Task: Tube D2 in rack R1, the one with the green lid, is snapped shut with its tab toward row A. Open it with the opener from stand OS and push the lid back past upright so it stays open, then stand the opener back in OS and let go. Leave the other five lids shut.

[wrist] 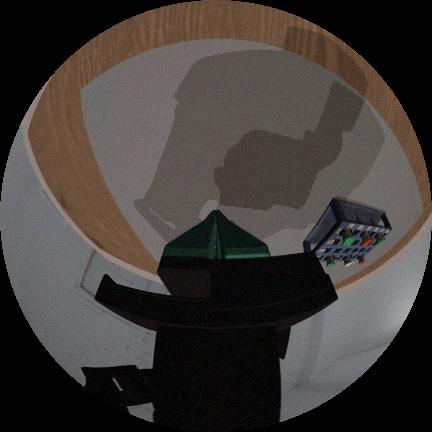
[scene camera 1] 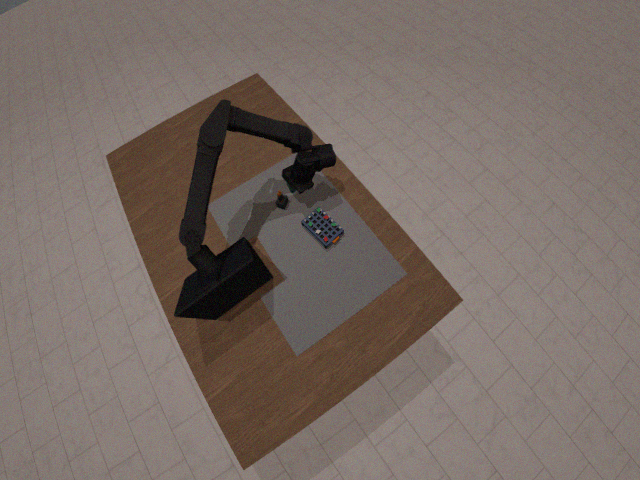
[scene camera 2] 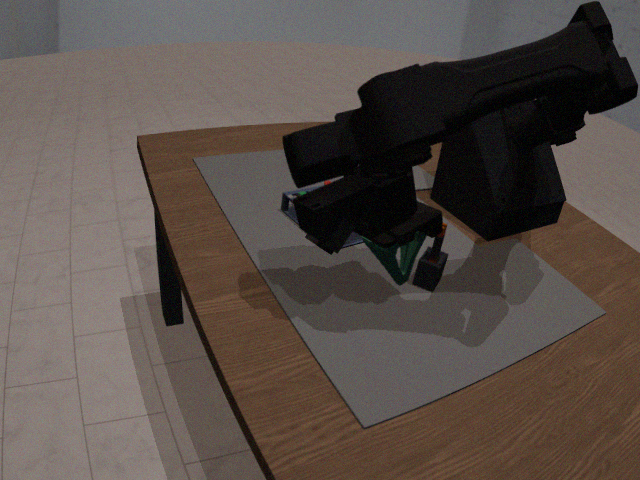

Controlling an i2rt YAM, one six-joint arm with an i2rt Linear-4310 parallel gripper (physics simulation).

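Pixels of known places: gripper, fingertip midpoint: (wrist: 215, 215) (scene camera 1: 292, 192) (scene camera 2: 402, 282); arm's base at its link origin: (scene camera 1: 213, 271) (scene camera 2: 516, 136).
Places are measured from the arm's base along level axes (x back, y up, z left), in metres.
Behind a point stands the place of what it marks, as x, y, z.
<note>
My gripper (scene camera 1: 292, 189) @(-0.338, -0.133, 0.187) (scene camera 2: 401, 282) @(-0.338, -0.133, 0.187) (wrist: 215, 215) @(-0.338, -0.133, 0.187) is shut and empty, its green fingertips together low above the mat beside stand OS. Stand OS (scene camera 1: 281, 203) @(-0.278, -0.113, 0.155) (scene camera 2: 429, 269) @(-0.299, -0.121, 0.185) is a small dark block; the fingers hide it in the wrist view. The opener (scene camera 1: 279, 193) @(-0.286, -0.076, 0.173) (scene camera 2: 439, 241) @(-0.290, -0.085, 0.179) stands upright in it, dark with an orange top, apart from the fingers. Rack R1 (scene camera 1: 314, 236) @(-0.322, -0.150, -0.004) (wrist: 322, 228) @(-0.345, -0.149, 0.055) is blue and holds tubes with green, red and white lids. Several lids are green; I cannot tell which is D2's, nor whether it is shut. The arm covers much of the rack in scene camera 2.
A grey mat (scene camera 1: 330, 294) @(-0.265, -0.152, -0.207) (scene camera 2: 392, 382) @(-0.419, -0.151, 0.320) (wrist: 130, 100) @(-0.434, -0.152, 0.277) lies under the rack and stand on the wooden table (scene camera 1: 361, 320) @(-0.308, -0.154, -0.329). An orange piece (scene camera 1: 336, 240) @(-0.376, -0.129, -0.063) is at the rack's edge. The arm's black base (scene camera 1: 227, 281) @(-0.041, 0.061, -0.070) (scene camera 2: 496, 196) @(-0.104, -0.078, 0.083) stands beside the mat. The arm's shadow falls around the stand.
</note>
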